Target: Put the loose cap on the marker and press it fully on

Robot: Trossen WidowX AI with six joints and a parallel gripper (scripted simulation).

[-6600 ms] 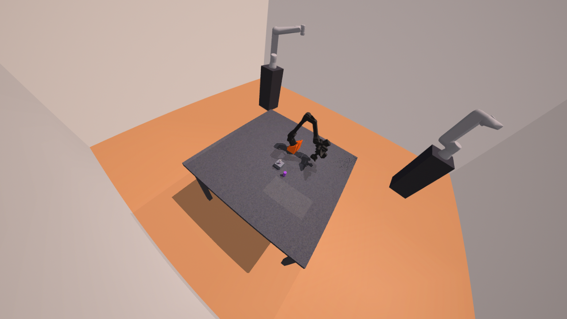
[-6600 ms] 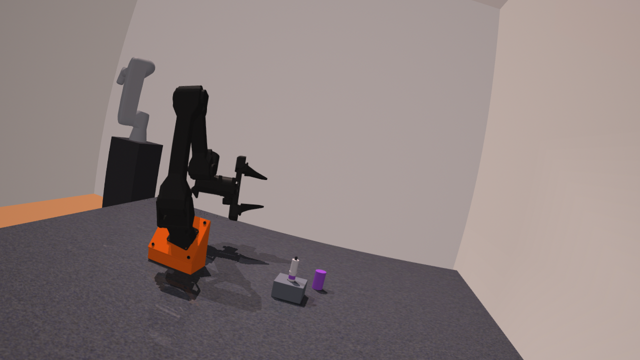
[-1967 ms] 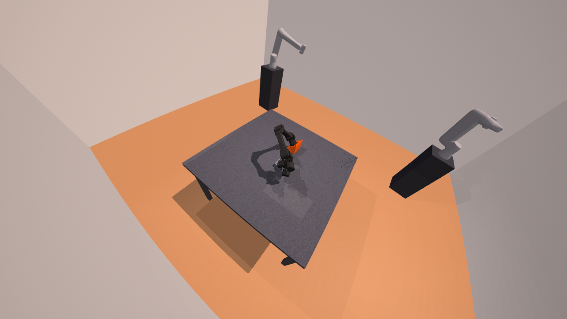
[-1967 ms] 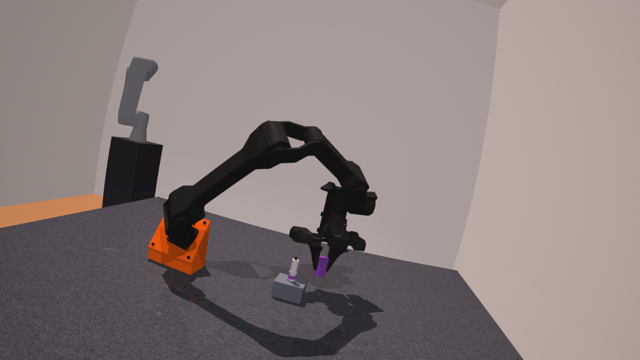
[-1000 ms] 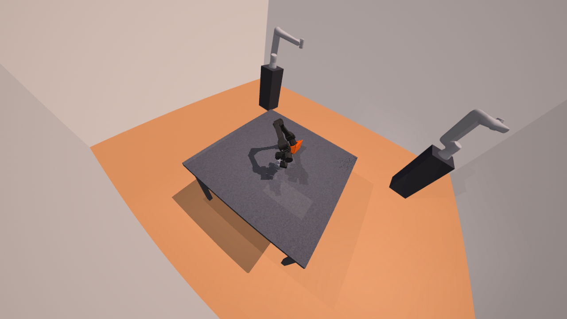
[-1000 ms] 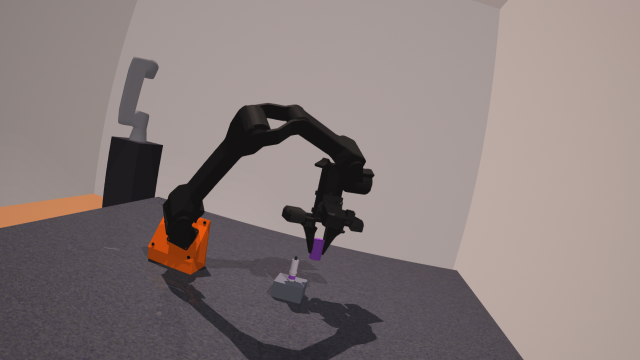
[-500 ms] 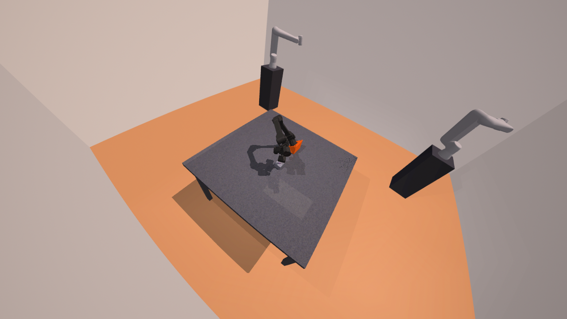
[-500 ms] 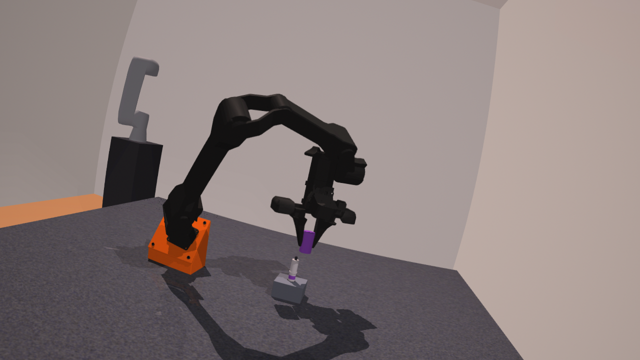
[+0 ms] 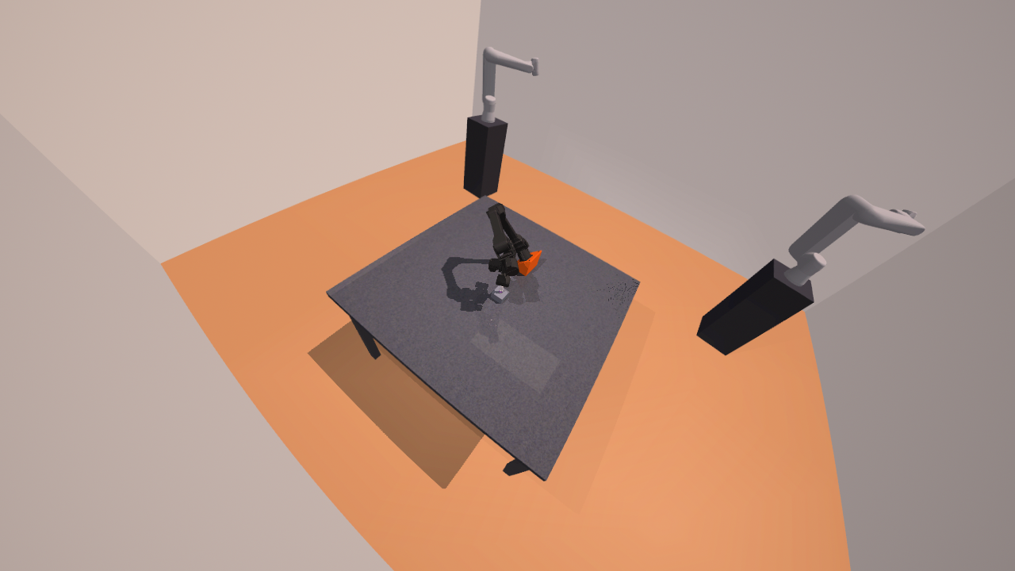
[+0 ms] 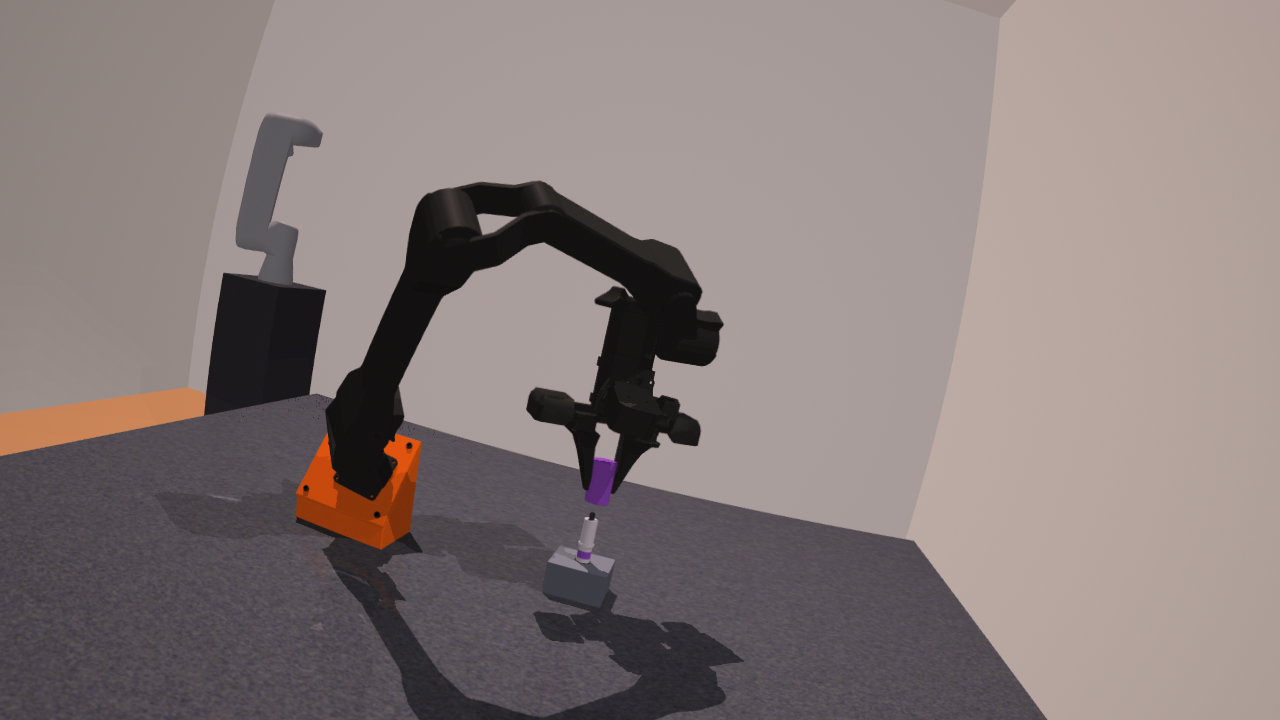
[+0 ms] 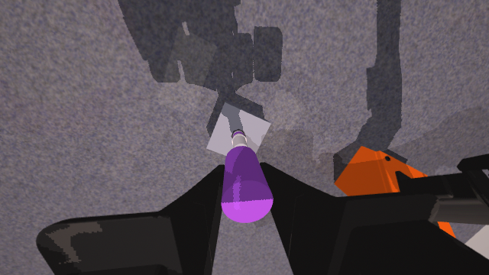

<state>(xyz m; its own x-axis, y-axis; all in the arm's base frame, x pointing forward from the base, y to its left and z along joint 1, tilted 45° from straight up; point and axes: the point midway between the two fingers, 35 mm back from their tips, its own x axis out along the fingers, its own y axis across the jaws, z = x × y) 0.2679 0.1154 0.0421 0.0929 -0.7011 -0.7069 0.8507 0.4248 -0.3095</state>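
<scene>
Now: the grey holder block 110 mm below my gripper tip. From my gripper tip the other things lie so: purple cap 10 mm above.
</scene>
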